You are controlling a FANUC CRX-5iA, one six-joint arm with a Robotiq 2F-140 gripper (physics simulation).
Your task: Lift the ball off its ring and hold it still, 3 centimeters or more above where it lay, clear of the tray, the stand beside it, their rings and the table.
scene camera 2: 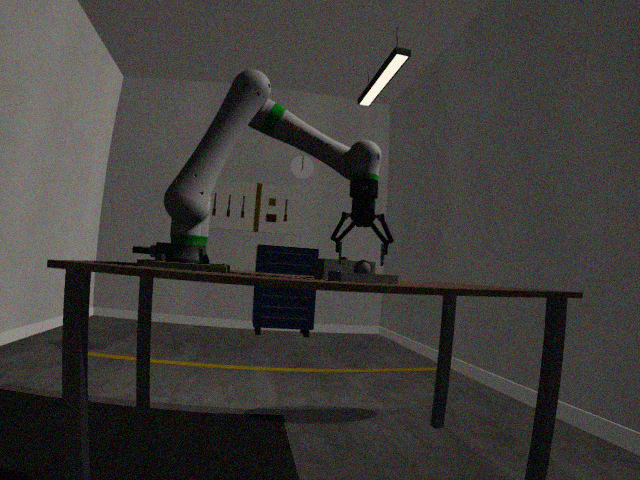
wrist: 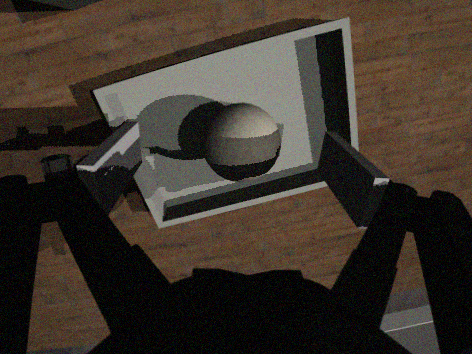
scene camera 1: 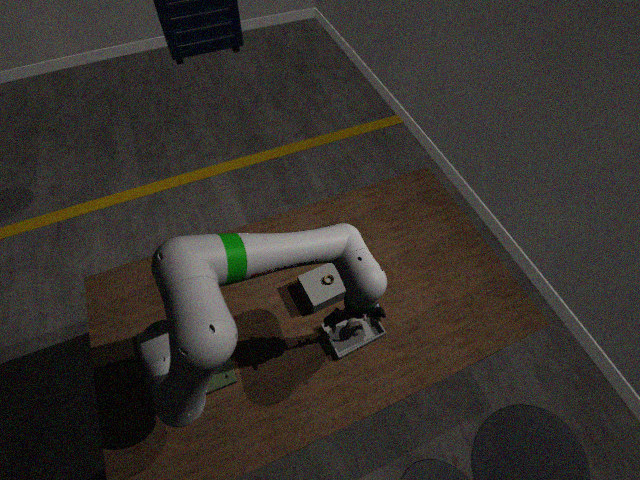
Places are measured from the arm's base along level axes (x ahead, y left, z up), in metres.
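Where they show: gripper, fingertip midpoint: [scene camera 2: 360, 264] [wrist: 232, 146] [scene camera 1: 352, 325]; arm's base, link origin: [scene camera 2: 187, 262].
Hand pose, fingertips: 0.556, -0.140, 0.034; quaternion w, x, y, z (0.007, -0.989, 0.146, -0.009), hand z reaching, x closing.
Observation:
Each offset is from my fingertips to the top centre of the thing, as dx, dy, dz. "spot": to the spot under its first point. Level surfaces: height alone.
The ball {+0.006, -0.004, +0.016} [scene camera 1: 352, 329] [scene camera 2: 363, 266] [wrist: 243, 142] rests in the shallow pale tray {+0.006, -0.004, -0.027} [scene camera 1: 361, 345] [scene camera 2: 382, 278] [wrist: 260, 75], partly in shadow. The ring under the ball is hidden. My gripper [scene camera 1: 358, 313] [scene camera 2: 361, 257] [wrist: 232, 146] is wide open and empty, pointing down over the tray. In the second scene view its fingertips are at about the level of the ball's top, one on either side. In the wrist view the ball shows between the two fingers, with a gap on both sides, and the right finger overlaps the tray's edge.
The pale box-shaped stand [scene camera 1: 317, 292] [scene camera 2: 328, 267] is close beside the tray, with a small brass-coloured ring {spot: -0.017, +0.191, +0.015} [scene camera 1: 323, 280] on its top. Both stand on the wooden table {dz -0.056} [scene camera 1: 439, 258] [scene camera 2: 465, 289]. A blue cabinet [scene camera 1: 199, 25] [scene camera 2: 284, 307] stands on the floor, away from the table.

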